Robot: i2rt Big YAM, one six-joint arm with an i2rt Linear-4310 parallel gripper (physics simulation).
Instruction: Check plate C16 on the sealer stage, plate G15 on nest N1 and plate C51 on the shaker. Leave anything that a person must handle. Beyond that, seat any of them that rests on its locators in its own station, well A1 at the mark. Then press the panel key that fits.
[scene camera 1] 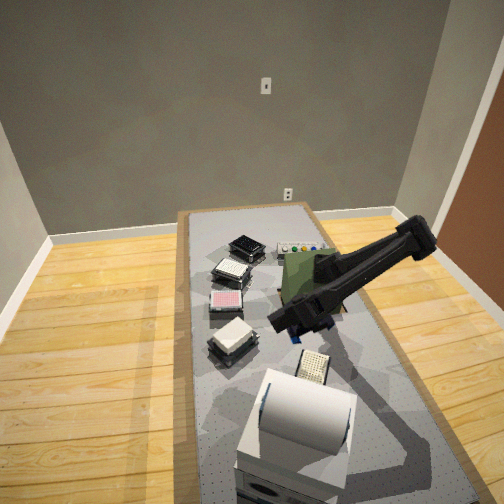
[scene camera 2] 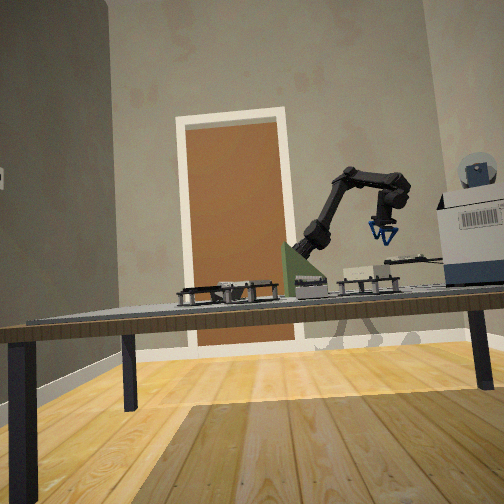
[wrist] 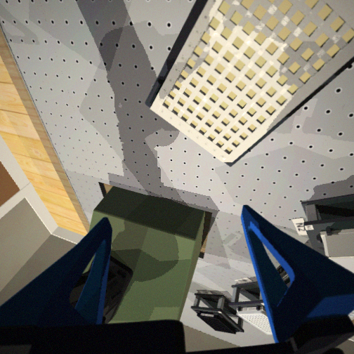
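Note:
A cream plate with yellowish wells [scene camera 1: 314, 366] [scene camera 2: 407, 258] [wrist: 250, 92] lies on the dark sealer stage beside the sealer; whether it is fully down on its locators I cannot tell. A pink-topped plate [scene camera 1: 226, 299] is on a boxy base, possibly the shaker. A white plate [scene camera 1: 232, 268] [wrist: 254, 318] and a black plate [scene camera 1: 247, 244] [wrist: 216, 320] are on black nests farther back. I cannot read which nest is N1, nor any plate codes. My gripper [scene camera 1: 313, 333] [scene camera 2: 383, 241] [wrist: 175, 217] is open and empty, high above the table between stage and green arm mount.
The white sealer [scene camera 1: 295, 457] [scene camera 2: 475, 240] with its roll stands at the table's near end. A thick cream block [scene camera 1: 233, 335] [scene camera 2: 366, 272] sits on a raised nest; an N2 label [wrist: 300, 226] shows at the wrist view's right. The key panel [scene camera 1: 300, 245] is behind the green mount [scene camera 1: 299, 277] [wrist: 150, 240].

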